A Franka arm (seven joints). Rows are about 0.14 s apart.
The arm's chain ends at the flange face. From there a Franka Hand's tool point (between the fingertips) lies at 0.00 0.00 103.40 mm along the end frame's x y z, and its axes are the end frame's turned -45 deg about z.
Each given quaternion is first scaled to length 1.
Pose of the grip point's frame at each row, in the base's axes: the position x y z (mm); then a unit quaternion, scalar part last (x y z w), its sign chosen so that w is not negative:
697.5 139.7 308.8 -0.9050 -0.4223 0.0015 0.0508
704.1 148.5 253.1 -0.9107 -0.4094 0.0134 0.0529
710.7 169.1 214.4 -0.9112 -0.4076 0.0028 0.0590
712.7 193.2 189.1 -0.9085 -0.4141 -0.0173 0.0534
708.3 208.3 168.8 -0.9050 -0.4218 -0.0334 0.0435
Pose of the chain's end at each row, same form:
702.2 130.3 411.7 -0.9977 -0.0438 0.0208 0.0464
711.1 139.7 355.9 -0.9981 -0.0297 0.0326 0.0437
716.2 158.2 317.1 -0.9979 -0.0279 0.0252 0.0534
714.0 181.7 291.8 -0.9978 -0.0349 0.0045 0.0560
705.8 197.2 271.6 -0.9976 -0.0434 -0.0142 0.0530

